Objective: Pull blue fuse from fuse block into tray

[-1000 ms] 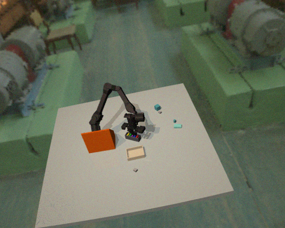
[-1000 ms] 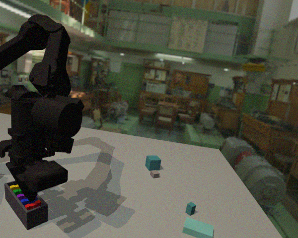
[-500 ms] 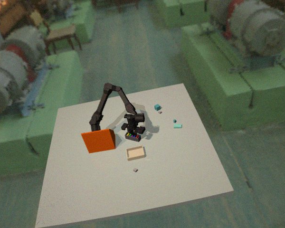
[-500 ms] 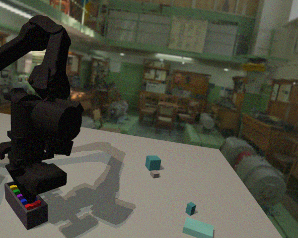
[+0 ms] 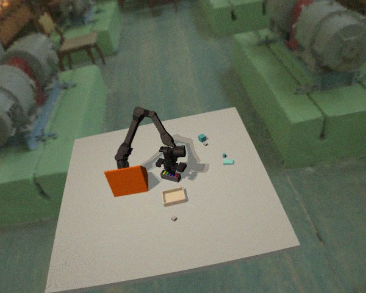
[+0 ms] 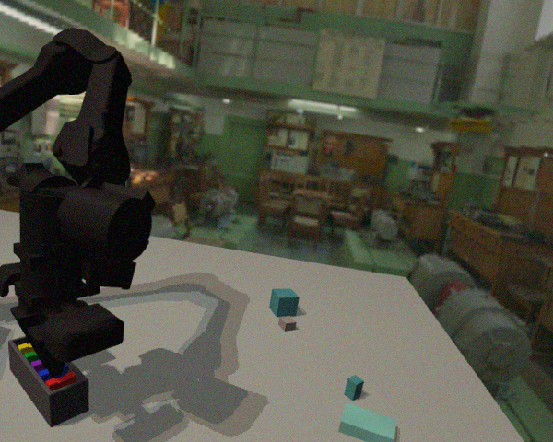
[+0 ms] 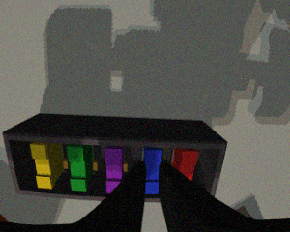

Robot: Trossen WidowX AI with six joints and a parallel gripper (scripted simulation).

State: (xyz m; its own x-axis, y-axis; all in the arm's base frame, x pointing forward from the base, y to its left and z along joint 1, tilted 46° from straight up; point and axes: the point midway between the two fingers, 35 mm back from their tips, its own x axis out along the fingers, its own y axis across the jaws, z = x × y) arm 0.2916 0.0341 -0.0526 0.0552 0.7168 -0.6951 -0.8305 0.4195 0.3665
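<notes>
The tan tray is 160 mm to the right of my gripper tip, 30 mm below it and 20 mm behind it. The rest, counted from my gripper tip: blue fuse: 10 mm below; teal cube: 320 mm to the left, 240 mm ahead, 20 mm below; light teal slab: 360 mm ahead, 40 mm to the left, 30 mm below.
</notes>
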